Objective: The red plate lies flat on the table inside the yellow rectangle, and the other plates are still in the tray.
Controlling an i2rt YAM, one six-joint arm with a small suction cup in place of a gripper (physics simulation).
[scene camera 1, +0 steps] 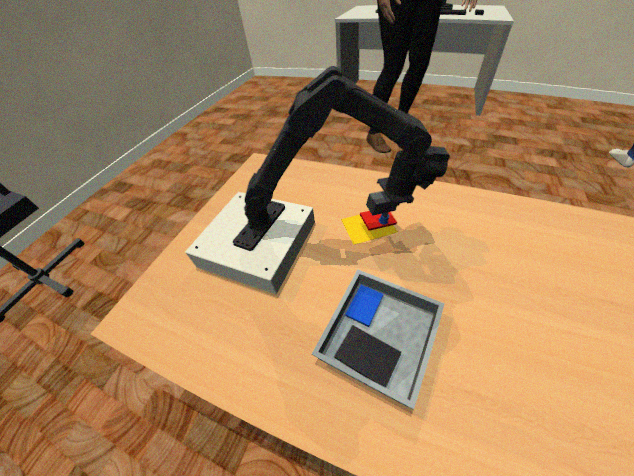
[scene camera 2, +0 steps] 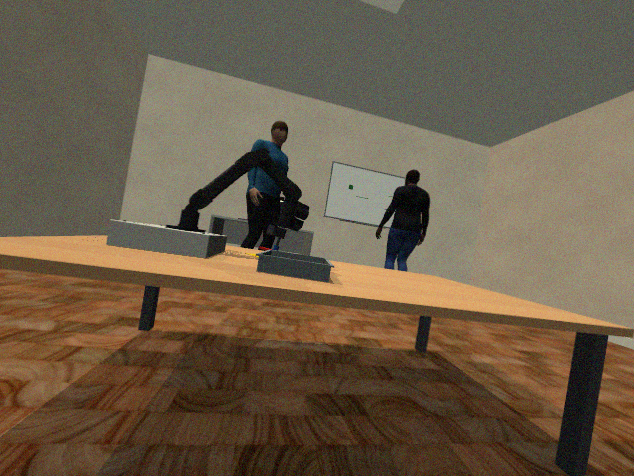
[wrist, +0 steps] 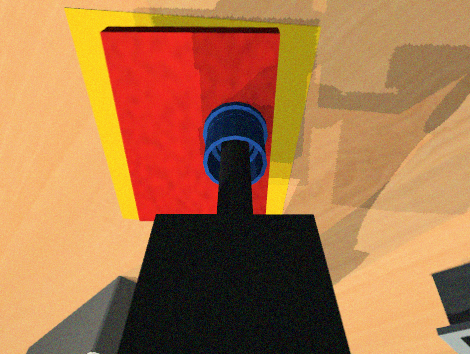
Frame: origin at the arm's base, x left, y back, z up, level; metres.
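Seen in the pictures: hand, its tool point: (scene camera 1: 382, 223) (wrist: 235, 121); arm's base, origin of its link: (scene camera 1: 260, 224) (scene camera 2: 187, 230).
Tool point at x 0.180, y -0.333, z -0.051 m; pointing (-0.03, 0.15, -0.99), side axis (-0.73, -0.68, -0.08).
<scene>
Offsets run from my tool point to a thing's top centre.
My gripper, a blue suction cup (scene camera 1: 384, 219) (scene camera 2: 276, 247) (wrist: 235, 125), is on the top face of the red plate @(dx +0.009, dy +0.016, dz +0.022 m) (scene camera 1: 369, 219) (scene camera 2: 264, 248) (wrist: 155, 120) and holds it. The plate is about level and seems to hang a little above the table, over the yellow rectangle (scene camera 1: 358, 233) (scene camera 2: 250, 254) (wrist: 102, 100). In the wrist view yellow shows along its left, right and top sides, and the plate's sides run roughly along the rectangle's. The blue plate @(dx -0.281, dy -0.035, dz -0.008 m) (scene camera 1: 364, 305) and the black plate @(dx -0.398, dy -0.081, dz -0.009 m) (scene camera 1: 368, 355) lie flat and apart in the grey tray @(dx -0.342, dy -0.092, dz +0.029 m) (scene camera 1: 399, 290) (scene camera 2: 294, 267).
The arm's white and grey base box (scene camera 1: 225, 240) (scene camera 2: 158, 240) (wrist: 95, 315) stands on the table left of the rectangle. The tray's walls stand on the near side. A person (scene camera 1: 409, 46) (scene camera 2: 263, 179) stands behind the table, and another person (scene camera 2: 407, 215) is further right.
</scene>
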